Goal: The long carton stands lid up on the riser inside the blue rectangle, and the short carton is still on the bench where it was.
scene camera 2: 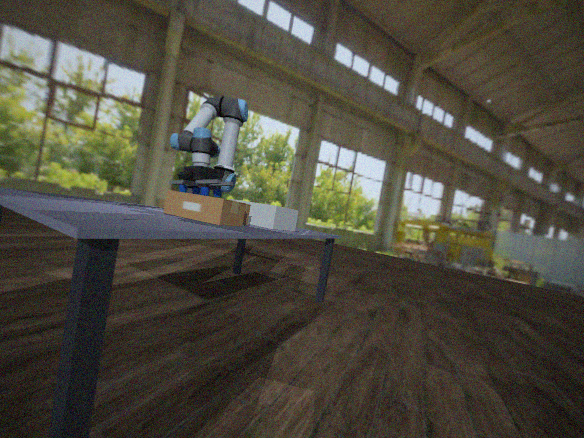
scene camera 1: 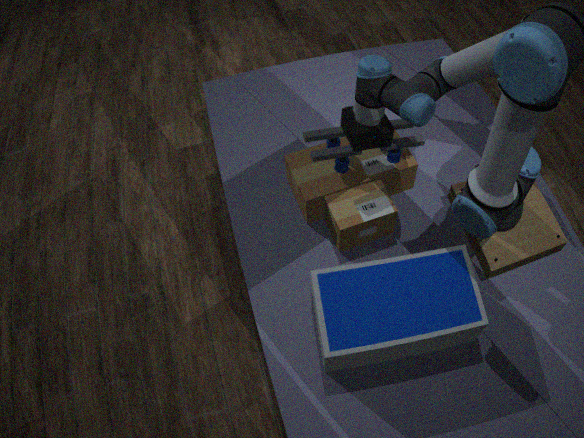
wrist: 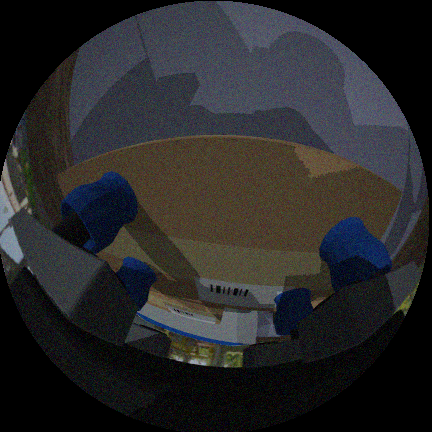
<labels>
long carton: scene camera 2; scene camera 1 310, 181; wrist
riser with blue rectangle: scene camera 2 274, 217; scene camera 1; wrist
same spot on long carton: (scene camera 2: 213, 210) = (wrist: 102, 153)
same spot on riser with blue rectangle: (scene camera 1: 376, 311) = (wrist: 170, 329)
</labels>
